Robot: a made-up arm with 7 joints. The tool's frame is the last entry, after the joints. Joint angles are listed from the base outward.
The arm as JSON. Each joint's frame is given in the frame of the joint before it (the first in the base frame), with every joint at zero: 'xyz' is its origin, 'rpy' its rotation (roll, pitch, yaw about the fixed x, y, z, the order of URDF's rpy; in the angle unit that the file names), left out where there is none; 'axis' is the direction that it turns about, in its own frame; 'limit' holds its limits. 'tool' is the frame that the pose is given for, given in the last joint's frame.
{
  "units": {
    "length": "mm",
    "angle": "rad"
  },
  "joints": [
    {
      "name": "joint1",
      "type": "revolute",
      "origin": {
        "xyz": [
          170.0,
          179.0,
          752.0
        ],
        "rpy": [
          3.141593,
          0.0,
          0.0
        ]
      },
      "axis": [
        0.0,
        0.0,
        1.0
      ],
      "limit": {
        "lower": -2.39,
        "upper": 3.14
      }
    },
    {
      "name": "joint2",
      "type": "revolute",
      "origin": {
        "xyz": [
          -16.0,
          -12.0,
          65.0
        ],
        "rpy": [
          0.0,
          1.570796,
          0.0
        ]
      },
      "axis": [
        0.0,
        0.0,
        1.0
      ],
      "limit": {
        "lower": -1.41,
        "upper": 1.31
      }
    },
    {
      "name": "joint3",
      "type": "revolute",
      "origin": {
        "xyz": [
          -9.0,
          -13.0,
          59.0
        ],
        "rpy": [
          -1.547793,
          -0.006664,
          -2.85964
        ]
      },
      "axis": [
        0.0,
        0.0,
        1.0
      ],
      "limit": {
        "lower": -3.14,
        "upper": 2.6
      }
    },
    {
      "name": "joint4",
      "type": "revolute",
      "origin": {
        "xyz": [
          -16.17,
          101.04,
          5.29
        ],
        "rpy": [
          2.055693,
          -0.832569,
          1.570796
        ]
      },
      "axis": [
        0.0,
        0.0,
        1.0
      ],
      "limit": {
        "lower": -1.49,
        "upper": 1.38
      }
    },
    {
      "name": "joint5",
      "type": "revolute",
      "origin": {
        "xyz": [
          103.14,
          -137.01,
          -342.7
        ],
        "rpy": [
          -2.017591,
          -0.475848,
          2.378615
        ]
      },
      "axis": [
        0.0,
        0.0,
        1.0
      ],
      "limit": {
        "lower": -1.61,
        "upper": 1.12
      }
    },
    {
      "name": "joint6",
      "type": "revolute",
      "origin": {
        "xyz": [
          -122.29,
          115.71,
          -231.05
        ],
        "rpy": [
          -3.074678,
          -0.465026,
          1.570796
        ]
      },
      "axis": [
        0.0,
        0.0,
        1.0
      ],
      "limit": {
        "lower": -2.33,
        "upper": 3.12
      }
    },
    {
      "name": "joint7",
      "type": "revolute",
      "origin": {
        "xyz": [
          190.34,
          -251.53,
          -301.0
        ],
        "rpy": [
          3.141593,
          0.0,
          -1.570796
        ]
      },
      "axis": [
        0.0,
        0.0,
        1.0
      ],
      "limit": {
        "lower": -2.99,
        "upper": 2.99
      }
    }
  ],
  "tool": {
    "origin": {
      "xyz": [
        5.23,
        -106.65,
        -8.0
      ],
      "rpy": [
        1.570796,
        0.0,
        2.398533
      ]
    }
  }
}
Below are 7 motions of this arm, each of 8 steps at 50 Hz.
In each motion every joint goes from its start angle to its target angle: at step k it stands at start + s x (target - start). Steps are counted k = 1, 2, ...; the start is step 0. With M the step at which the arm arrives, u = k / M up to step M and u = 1 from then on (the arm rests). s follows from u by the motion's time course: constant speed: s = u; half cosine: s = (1 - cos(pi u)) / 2; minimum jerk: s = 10 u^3 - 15 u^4 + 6 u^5.
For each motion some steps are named. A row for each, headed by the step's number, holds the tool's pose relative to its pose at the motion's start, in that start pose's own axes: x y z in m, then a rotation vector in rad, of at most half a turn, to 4 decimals.
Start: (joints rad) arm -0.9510 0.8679 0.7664 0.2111 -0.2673 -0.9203 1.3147
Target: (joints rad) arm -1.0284 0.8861 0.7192 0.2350 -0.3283 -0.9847 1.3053
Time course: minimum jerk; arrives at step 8
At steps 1, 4, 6, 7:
1: 0.0001 -0.0003 0.0000 -0.0006 -0.0001 -0.0003
4: 0.0039 -0.0098 0.0006 -0.0186 -0.0018 -0.0098
6: 0.0069 -0.0174 0.0013 -0.0330 -0.0033 -0.0177
7: 0.0076 -0.0190 0.0015 -0.0362 -0.0036 -0.0194

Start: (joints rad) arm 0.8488 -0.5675 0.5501 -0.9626 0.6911 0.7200 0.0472
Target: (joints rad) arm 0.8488 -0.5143 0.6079 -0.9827 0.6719 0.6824 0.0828
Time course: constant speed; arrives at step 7
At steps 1, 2, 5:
1: -0.0018 0.0090 0.0033 -0.0072 0.0094 -0.0106
2: -0.0035 0.0181 0.0065 -0.0143 0.0188 -0.0211
5: -0.0080 0.0455 0.0156 -0.0355 0.0468 -0.0531

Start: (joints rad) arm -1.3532 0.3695 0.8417 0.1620 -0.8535 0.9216 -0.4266
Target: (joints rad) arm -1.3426 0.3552 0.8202 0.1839 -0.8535 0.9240 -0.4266
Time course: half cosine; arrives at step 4
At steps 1, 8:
1: 0.0016 0.0017 -0.0008 -0.0031 0.0008 -0.0067
8: 0.0110 0.0113 -0.0054 -0.0216 0.0052 -0.0457

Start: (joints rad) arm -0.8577 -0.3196 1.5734 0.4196 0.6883 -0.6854 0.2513
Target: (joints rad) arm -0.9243 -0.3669 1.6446 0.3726 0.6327 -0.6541 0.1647
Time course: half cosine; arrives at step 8
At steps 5, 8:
5: 0.0428 -0.0280 -0.0589 -0.0393 -0.1679 0.0070
8: 0.0640 -0.0416 -0.0833 -0.0559 -0.2429 0.0125

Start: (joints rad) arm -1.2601 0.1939 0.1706 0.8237 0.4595 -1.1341 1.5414
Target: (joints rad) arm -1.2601 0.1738 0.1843 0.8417 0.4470 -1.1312 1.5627
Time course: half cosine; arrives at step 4
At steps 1, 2, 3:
1: 0.0008 -0.0029 0.0001 -0.0030 0.0012 -0.0045
2: 0.0025 -0.0099 0.0003 -0.0104 0.0040 -0.0154
3: 0.0042 -0.0170 0.0005 -0.0177 0.0070 -0.0263

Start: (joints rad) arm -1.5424 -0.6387 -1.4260 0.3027 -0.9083 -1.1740 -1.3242
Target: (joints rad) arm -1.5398 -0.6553 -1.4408 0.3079 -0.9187 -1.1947 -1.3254
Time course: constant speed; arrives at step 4
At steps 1, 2, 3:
1: 0.0042 0.0001 0.0015 0.0009 0.0076 -0.0003
2: 0.0084 0.0001 0.0031 0.0018 0.0153 -0.0005
3: 0.0126 0.0002 0.0045 0.0026 0.0229 -0.0008

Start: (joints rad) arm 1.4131 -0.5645 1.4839 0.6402 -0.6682 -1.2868 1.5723
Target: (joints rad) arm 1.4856 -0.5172 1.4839 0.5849 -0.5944 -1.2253 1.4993
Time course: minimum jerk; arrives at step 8
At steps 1, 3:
1: 0.0004 0.0018 0.0003 0.0025 -0.0016 -0.0004
3: 0.0077 0.0311 0.0057 0.0432 -0.0266 -0.0066

